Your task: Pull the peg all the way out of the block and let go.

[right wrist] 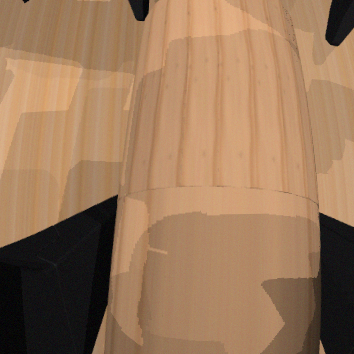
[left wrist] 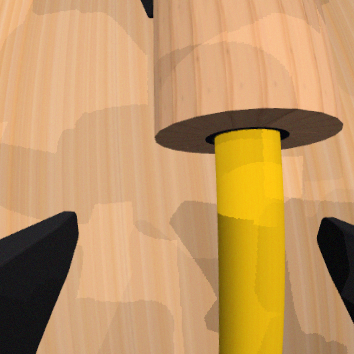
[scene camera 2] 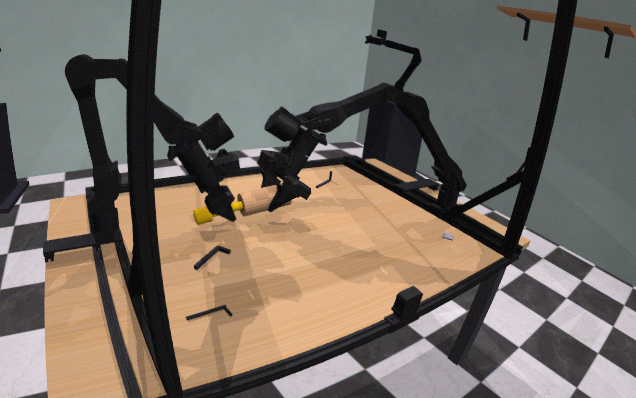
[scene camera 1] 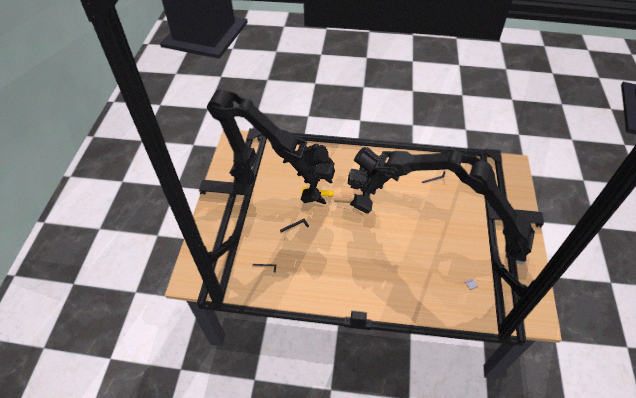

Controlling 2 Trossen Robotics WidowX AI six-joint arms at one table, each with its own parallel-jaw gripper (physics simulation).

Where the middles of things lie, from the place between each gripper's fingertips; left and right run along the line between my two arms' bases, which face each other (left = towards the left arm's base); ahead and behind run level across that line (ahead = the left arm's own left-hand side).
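Scene:
Yellow peg (left wrist: 249,189): my left hand is 1 cm below it, 3 cm to the right of it and 1 cm past it. Wooden cylinder block (scene camera 2: 255,201): 3 cm above my left hand, 9 cm to the right of it. Going by their middles, the yellow peg is the nearest to my left hand of the things named here.
Counted from my right hand, the wooden cylinder block is 20 mm above, and the yellow peg is 10 mm behind and 120 mm to the left. By its middle, the wooden cylinder block is nearer to my right hand than to my left hand.

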